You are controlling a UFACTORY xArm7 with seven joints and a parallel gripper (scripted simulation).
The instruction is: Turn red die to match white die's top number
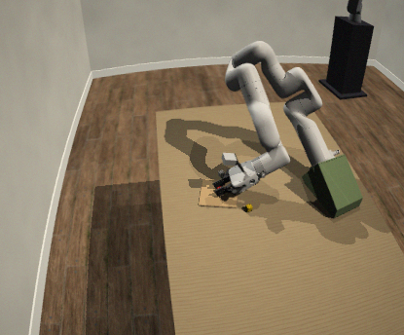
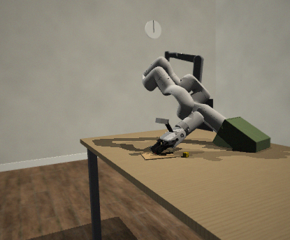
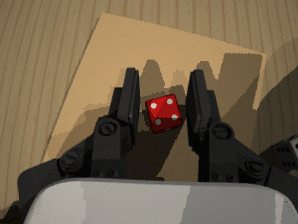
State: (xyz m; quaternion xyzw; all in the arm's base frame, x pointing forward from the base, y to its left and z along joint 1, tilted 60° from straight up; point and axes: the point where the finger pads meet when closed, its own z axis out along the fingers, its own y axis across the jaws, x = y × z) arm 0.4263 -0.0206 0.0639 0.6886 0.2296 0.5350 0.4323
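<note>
Now: hand 1 cm above the red die. The rest, counted from my hand: tan mat: 3 cm below; then white die: 4 cm behind, 9 cm to the right, 2 cm below; then yellow die: 7 cm behind, 12 cm to the left, 2 cm below.
</note>
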